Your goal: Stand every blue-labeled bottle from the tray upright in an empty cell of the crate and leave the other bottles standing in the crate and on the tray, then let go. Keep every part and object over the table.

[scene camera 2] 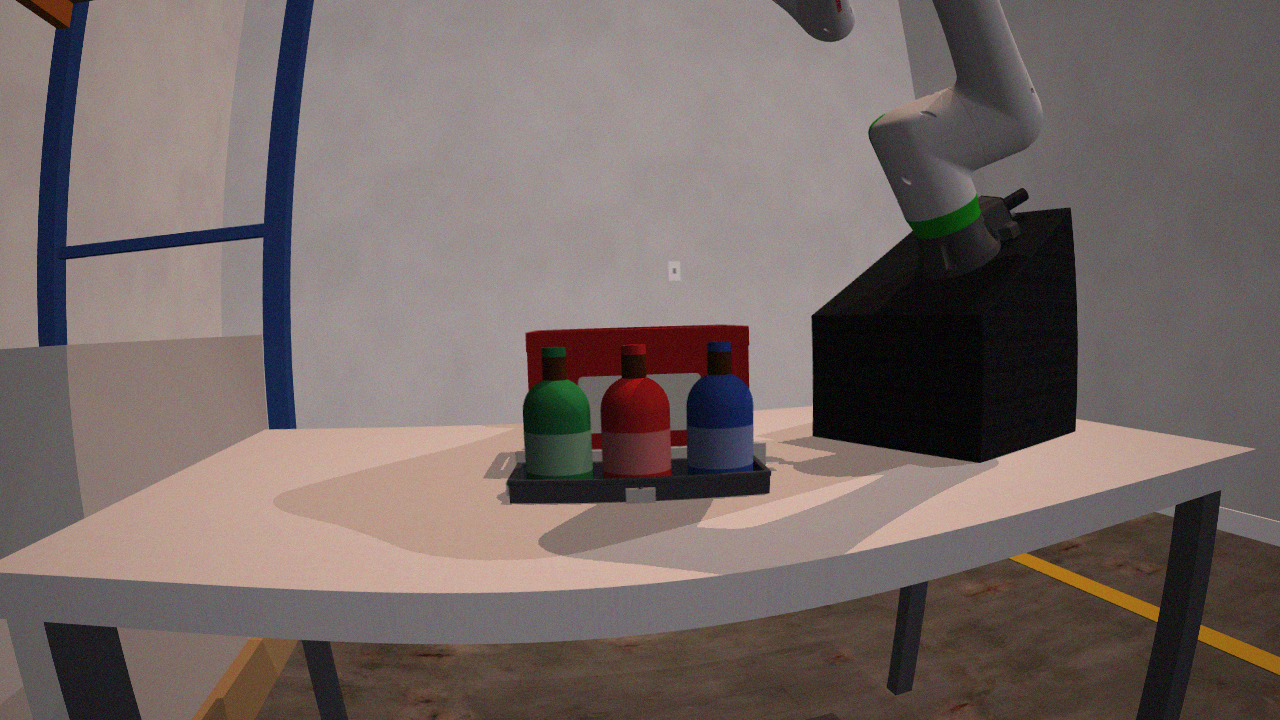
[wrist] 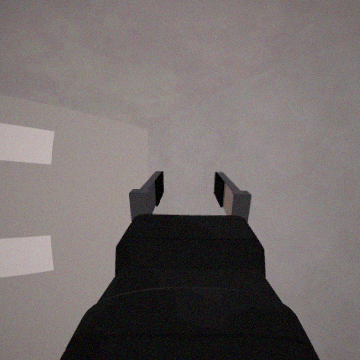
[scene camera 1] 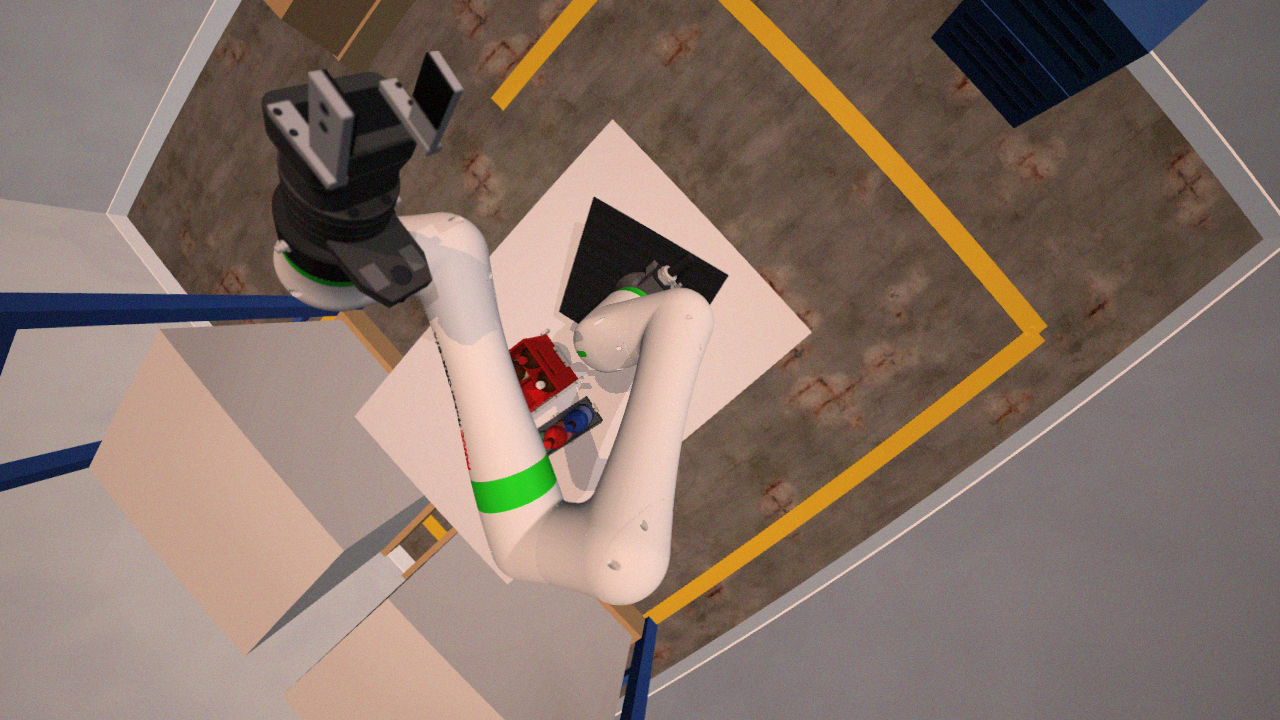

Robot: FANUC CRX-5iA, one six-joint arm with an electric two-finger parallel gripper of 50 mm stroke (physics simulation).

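Places are measured from the arm's base along level axes (x left, y back, z up), in millimetres.
Pixels of known places: gripper, fingertip midpoint: (wrist: 188, 181) (scene camera 1: 394, 80); arm's base, origin of the base link: (scene camera 2: 960, 257).
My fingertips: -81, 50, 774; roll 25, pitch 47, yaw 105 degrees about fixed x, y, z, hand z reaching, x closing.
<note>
For each thing: its middle in the pictures, then the offset to it from my fingertips, as dx, dy, dz. "spot": a spot on its surface instead. Level surfaces: height alone.
- blue bottle, body centre: (scene camera 2: 720, 413) (scene camera 1: 576, 420) +262, -469, -967
- red bottle, body centre: (scene camera 2: 635, 417) (scene camera 1: 556, 436) +270, -561, -967
- green bottle, body centre: (scene camera 2: 556, 419) +266, -646, -967
- dark tray, surface spot: (scene camera 2: 581, 491) spot: +316, -621, -1037
- red crate, body centre: (scene camera 2: 640, 399) (scene camera 1: 535, 402) +137, -550, -962
- small pale round top, surface spot: (scene camera 1: 540, 385) spot: +106, -464, -887
- white table, its level: dz -1050
A blue bottle (scene camera 1: 579, 418) (scene camera 2: 719, 438), a red bottle (scene camera 1: 554, 436) (scene camera 2: 635, 438) and a green bottle (scene camera 2: 556, 438) stand upright in a row on the dark tray (scene camera 2: 581, 491). The red crate (scene camera 1: 556, 360) (scene camera 2: 635, 348) stands right behind the tray. A small pale round top (scene camera 1: 540, 385) shows inside the crate; the arm hides part of the crate, so its cells cannot all be read. My gripper (scene camera 1: 386, 111) (wrist: 188, 181) is open and empty. It is high up, well away from the bottles and crate, and its fingers face a bare wall in the wrist view.
The white table (scene camera 1: 751, 331) (scene camera 2: 358, 537) carries a black slanted pedestal (scene camera 1: 604, 250) (scene camera 2: 895, 385) under the arm's base, right of the crate in the second scene view. The arm's links pass over the crate and tray in the first scene view. A blue rack frame (scene camera 2: 277, 223) stands left.
</note>
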